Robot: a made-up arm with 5 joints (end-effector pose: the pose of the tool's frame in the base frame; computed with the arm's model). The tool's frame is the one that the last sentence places. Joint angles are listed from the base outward.
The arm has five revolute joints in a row. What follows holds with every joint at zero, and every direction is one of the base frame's. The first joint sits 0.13 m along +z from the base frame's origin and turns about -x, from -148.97 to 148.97 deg. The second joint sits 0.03 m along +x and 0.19 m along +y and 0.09 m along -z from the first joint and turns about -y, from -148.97 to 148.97 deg. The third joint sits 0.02 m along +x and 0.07 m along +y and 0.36 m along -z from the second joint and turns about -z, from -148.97 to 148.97 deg. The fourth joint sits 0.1 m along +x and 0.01 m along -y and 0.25 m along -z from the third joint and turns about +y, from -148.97 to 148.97 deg. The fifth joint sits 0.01 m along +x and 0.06 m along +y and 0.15 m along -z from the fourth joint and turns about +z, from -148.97 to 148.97 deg. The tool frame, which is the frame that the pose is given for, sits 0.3 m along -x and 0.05 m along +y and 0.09 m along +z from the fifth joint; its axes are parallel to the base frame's.
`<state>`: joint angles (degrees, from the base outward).
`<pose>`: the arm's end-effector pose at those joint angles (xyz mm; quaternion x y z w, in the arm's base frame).
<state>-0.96 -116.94 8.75 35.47 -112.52</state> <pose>-767.7 533.0 152.6 -0.8321 0.4983 -0.2256 0.0910</pose>
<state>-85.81 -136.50 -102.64 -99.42 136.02</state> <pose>-385.1 -52.1 562.3 0.7062 -0.6946 -0.0826 0.1099</pose>
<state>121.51 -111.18 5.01 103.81 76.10</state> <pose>-449.8 6.3 96.0 0.4687 0.1759 -0.7634 0.4081</pose>
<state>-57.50 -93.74 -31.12 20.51 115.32</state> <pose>-686.1 353.8 68.5 -0.7214 0.0070 -0.6315 0.2842</pose>
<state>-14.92 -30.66 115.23 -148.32 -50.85</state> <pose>-123.1 91.5 -606.2 -0.5290 -0.7535 -0.2255 0.3185</pose>
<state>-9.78 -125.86 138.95 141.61 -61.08</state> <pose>-462.2 -96.8 207.9 0.0761 -0.3400 0.6492 0.6761</pose>
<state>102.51 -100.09 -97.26 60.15 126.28</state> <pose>-765.0 -260.6 -230.3 0.8868 0.3685 0.2117 0.1816</pose>
